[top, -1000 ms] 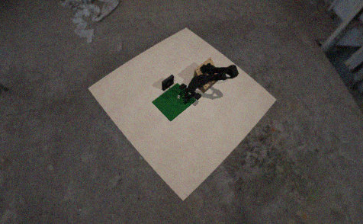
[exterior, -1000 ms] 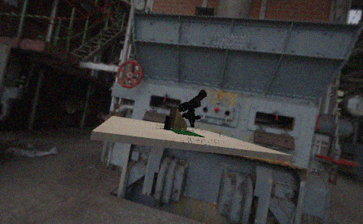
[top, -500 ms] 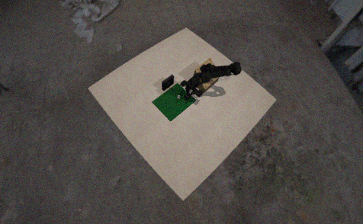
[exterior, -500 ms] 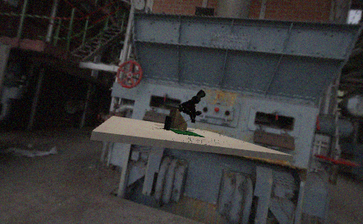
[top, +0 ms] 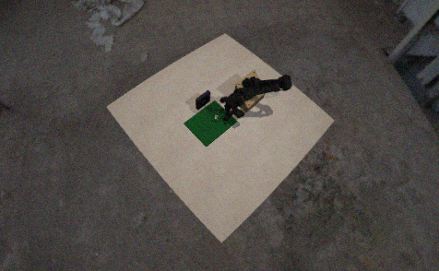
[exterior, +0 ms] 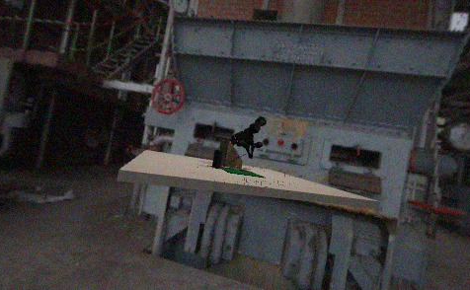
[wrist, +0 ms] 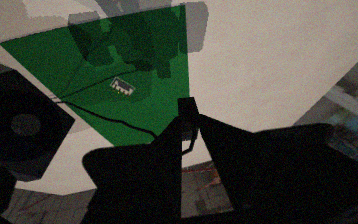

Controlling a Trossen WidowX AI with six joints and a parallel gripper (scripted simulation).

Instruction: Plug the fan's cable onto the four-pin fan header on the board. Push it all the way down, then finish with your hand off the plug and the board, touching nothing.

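Right now the black plug is 1 cm ahead of my gripper tip and 1 cm below it. From my gripper tip the other things lie so: black fan 2 cm behind, 24 cm to the right, 6 cm below; green board 6 cm ahead, 10 cm to the right, 14 cm below.
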